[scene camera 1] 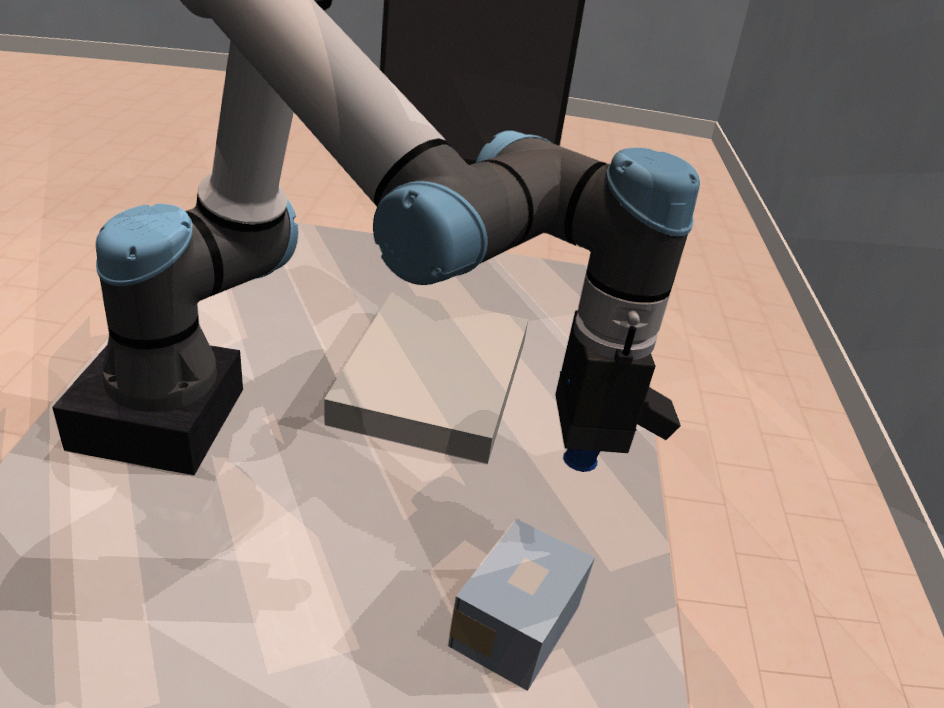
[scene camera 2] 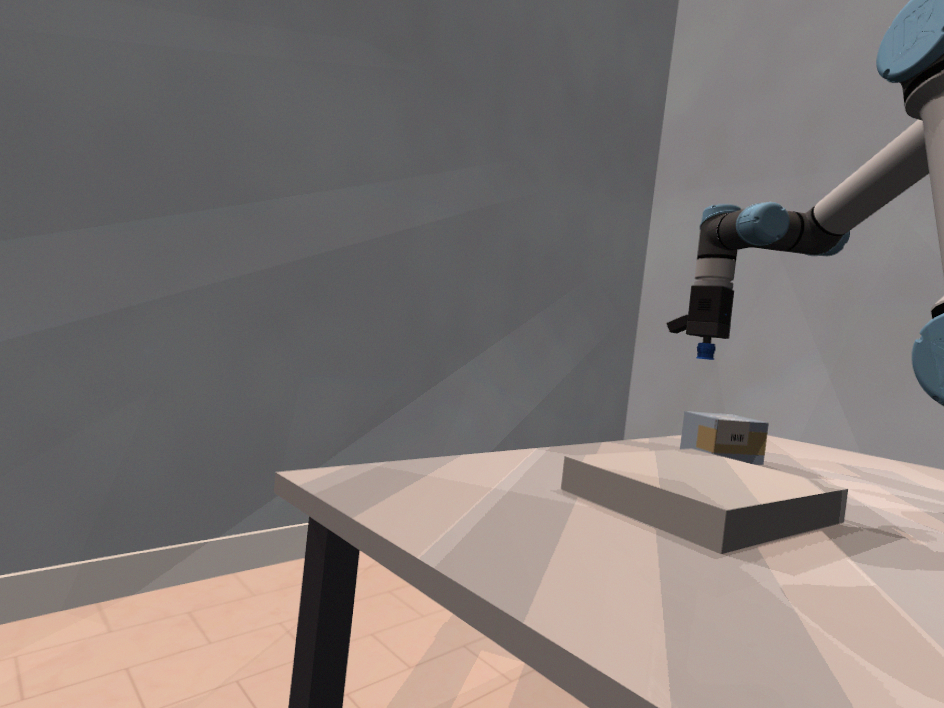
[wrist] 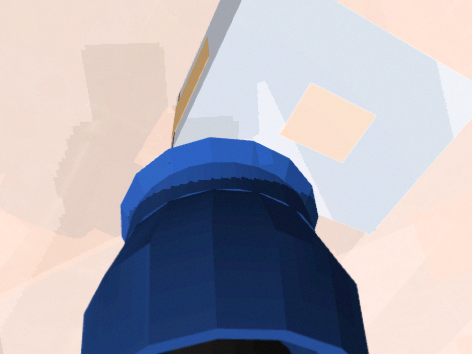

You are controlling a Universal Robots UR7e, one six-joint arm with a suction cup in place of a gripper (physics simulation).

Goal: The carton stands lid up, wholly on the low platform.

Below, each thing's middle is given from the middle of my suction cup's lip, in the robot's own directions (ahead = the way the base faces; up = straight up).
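Labels:
The low platform (scene camera 2: 722,504) is 39 cm to the left of my suction cup, 20 cm below it and 14 cm behind it. As for the carton (scene camera 1: 508,617), my suction cup's 18 cm above that, 4 cm past it and 6 cm to the left of it.

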